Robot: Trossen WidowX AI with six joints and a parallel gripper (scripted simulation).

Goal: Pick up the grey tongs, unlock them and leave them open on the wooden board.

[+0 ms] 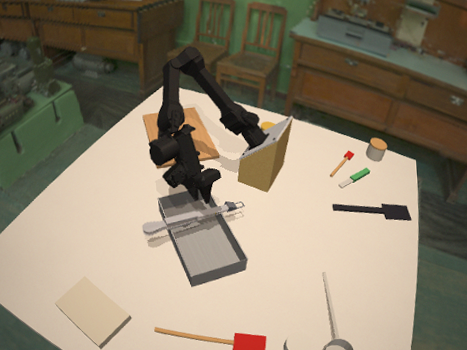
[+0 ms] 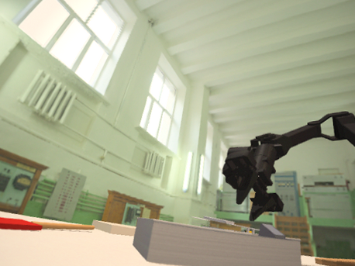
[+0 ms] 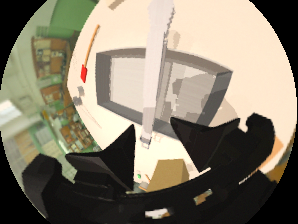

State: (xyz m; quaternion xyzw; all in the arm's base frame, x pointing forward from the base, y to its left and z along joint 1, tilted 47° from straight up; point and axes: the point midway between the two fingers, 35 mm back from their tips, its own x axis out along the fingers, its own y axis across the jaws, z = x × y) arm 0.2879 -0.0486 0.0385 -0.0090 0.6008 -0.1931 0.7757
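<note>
Right now my gripper tip is 6 cm short of the grey roasting tin, 2 cm to the right of it and 7 cm above it. Round my gripper tip: pale slab 43 cm ahead, 9 cm to the right, 9 cm below; then red spatula 32 cm ahead, 24 cm to the left, 9 cm below; then wooden board 35 cm behind, 32 cm to the right, 9 cm below.
</note>
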